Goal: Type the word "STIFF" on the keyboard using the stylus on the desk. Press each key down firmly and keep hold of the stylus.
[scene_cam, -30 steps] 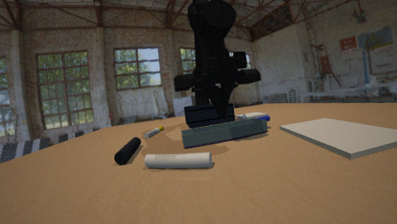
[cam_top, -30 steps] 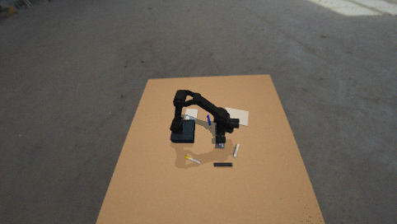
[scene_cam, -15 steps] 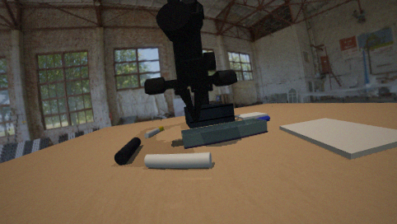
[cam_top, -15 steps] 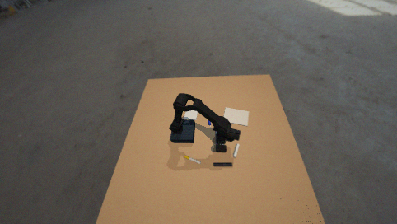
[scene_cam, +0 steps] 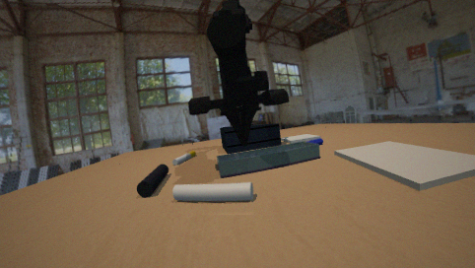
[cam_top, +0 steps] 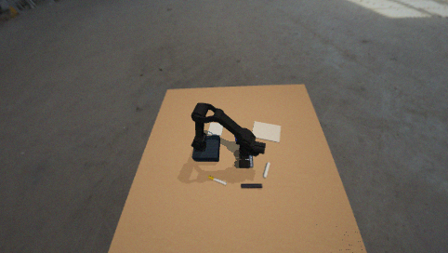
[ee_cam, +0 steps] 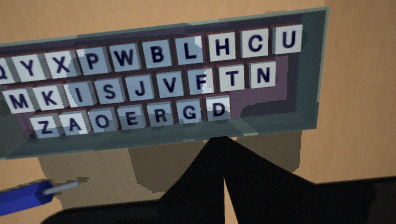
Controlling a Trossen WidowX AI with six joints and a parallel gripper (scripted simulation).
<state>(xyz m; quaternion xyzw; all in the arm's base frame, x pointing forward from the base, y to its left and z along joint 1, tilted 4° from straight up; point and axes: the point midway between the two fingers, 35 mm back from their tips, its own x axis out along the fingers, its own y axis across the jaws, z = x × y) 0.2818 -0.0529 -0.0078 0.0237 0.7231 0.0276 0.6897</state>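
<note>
The blue stylus lies 5 cm behind my gripper tip, 14 cm to the left of it and 3 cm below it. Also, from my gripper tip: flat white pad (17 cm ahead, 21 cm to the left, 3 cm below); black cylinder (4 cm ahead, 17 cm to the right, 3 cm below); yellow-tipped white marker (17 cm behind, 14 cm to the right, 3 cm below).
</note>
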